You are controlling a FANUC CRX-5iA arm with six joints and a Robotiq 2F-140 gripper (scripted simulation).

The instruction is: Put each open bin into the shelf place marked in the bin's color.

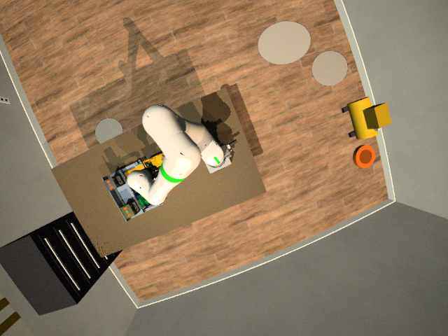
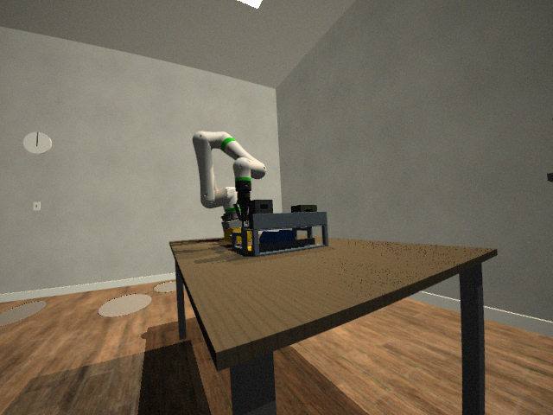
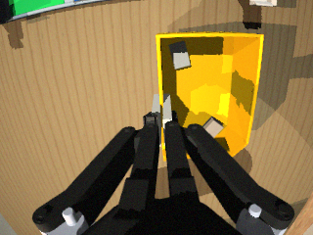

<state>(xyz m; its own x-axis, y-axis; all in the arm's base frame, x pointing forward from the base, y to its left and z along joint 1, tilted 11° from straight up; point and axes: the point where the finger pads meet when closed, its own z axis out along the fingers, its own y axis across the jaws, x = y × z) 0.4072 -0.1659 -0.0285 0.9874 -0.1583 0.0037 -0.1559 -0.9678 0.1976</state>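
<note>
Right now my hand is 5 cm to the left of the yellow bin, 4 cm above it and 1 cm past it. Round my hand: blue bin: 24 cm ahead, 6 cm below, 3 cm to the left; then blue mark: 24 cm ahead, 9 cm below, 3 cm to the left; then yellow mark: 22 cm ahead, 9 cm below, 8 cm to the right.
</note>
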